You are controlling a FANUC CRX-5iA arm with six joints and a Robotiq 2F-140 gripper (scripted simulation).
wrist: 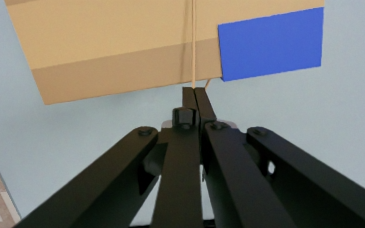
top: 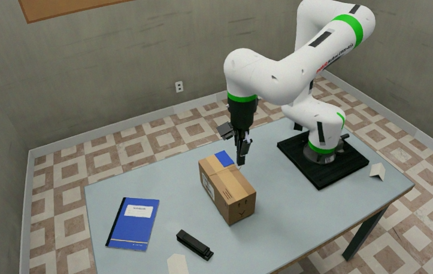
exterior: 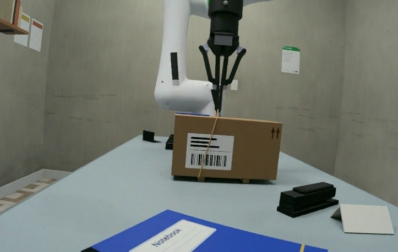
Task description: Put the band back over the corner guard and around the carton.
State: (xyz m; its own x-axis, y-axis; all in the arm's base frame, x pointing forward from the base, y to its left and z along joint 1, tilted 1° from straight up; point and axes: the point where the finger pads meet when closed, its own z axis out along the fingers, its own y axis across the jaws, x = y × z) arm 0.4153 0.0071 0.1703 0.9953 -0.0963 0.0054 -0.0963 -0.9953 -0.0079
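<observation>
Right now the blue corner guard is 3 cm ahead of my hand, 7 cm to the right of it and 6 cm below it. The rest, counted from my hand: blue notebook 44 cm ahead, 3 cm to the right, 19 cm below; black bracket 47 cm behind, 25 cm to the right, 18 cm below.
</observation>
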